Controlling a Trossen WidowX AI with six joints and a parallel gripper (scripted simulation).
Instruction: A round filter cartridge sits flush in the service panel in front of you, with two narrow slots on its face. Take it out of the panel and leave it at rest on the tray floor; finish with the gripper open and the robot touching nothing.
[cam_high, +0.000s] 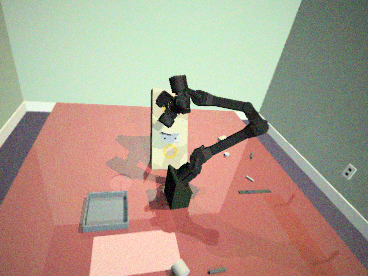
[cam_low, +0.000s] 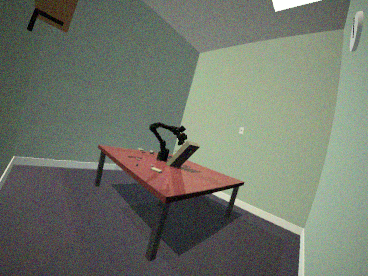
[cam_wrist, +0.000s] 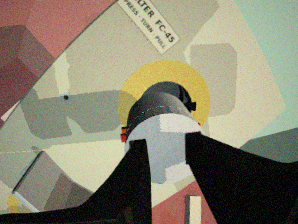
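The tan service panel lies 1 cm ahead of my gripper tip, 1 cm to the right of it and 11 cm below it. Round my gripper tip: round grey filter cartridge (1 cm ahead, 1 cm below); grey tray (30 cm behind, 33 cm to the left, 26 cm below).
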